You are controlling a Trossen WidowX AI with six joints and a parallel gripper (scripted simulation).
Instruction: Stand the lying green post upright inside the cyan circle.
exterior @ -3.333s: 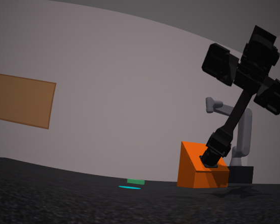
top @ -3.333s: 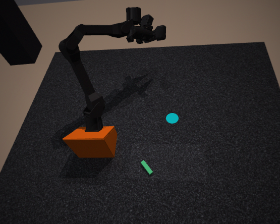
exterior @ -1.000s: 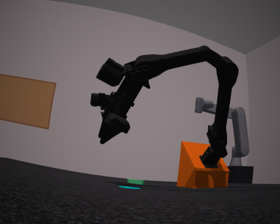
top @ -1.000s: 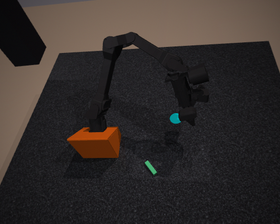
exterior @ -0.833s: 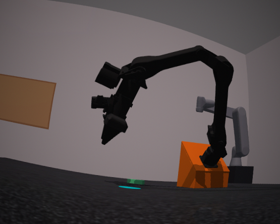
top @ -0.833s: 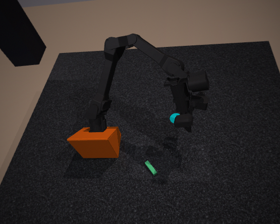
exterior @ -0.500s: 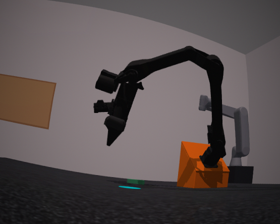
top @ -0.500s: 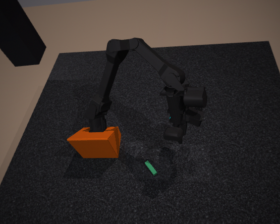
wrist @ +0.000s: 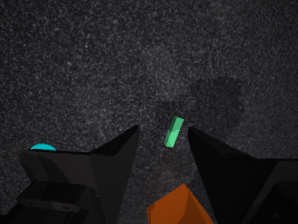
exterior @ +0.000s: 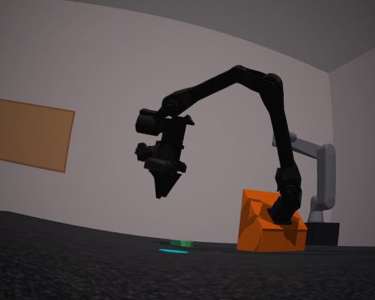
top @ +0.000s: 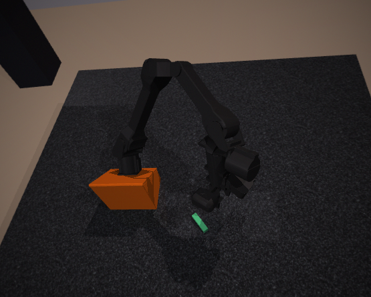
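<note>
My gripper tip is 120 mm above the green post, 80 mm past it and 20 mm to the left of it. Round my gripper tip: cyan circle: 230 mm to the left, 130 mm below, 40 mm ahead.
</note>
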